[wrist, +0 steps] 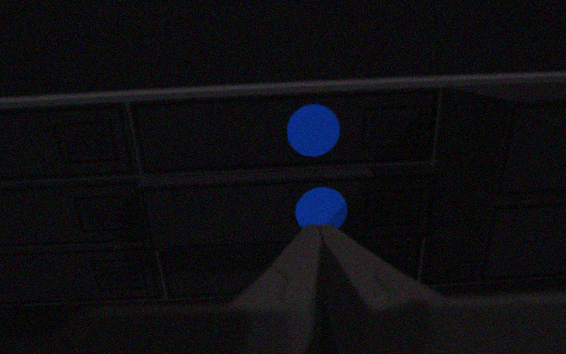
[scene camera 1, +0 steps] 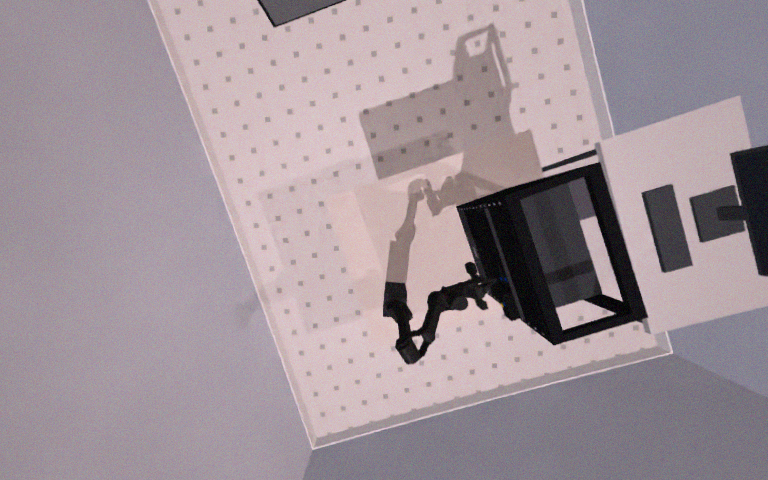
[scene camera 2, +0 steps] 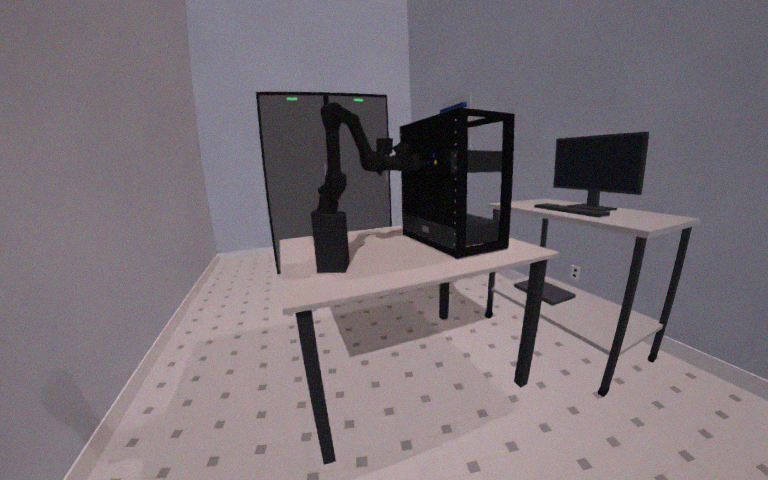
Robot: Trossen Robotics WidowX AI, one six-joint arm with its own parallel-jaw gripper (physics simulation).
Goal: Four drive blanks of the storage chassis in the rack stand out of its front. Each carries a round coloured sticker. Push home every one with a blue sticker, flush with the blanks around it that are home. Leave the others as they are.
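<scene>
In the wrist view two blank fronts sit one above the other: the upper blank (wrist: 225,135) with a round blue sticker (wrist: 313,130), the lower blank (wrist: 215,212) with another blue sticker (wrist: 321,206). A lighter ledge runs between them. How far each stands out is too dark to tell. My gripper (wrist: 318,237) is shut and empty. Its tips overlap the lower edge of the lower sticker; contact cannot be told. A small yellow sticker (scene camera 1: 501,305) (scene camera 2: 434,162) shows on the chassis front, near a blue spot (scene camera 1: 503,279) (scene camera 2: 433,154). The fourth sticker cannot be made out.
The black rack (scene camera 1: 614,243) (scene camera 2: 461,192) stands on the table (scene camera 2: 373,283), with its uprights around the chassis. A pale lip (wrist: 280,85) runs above the upper blank. A side desk (scene camera 2: 651,223) with a monitor (scene camera 2: 600,161) stands beyond the rack.
</scene>
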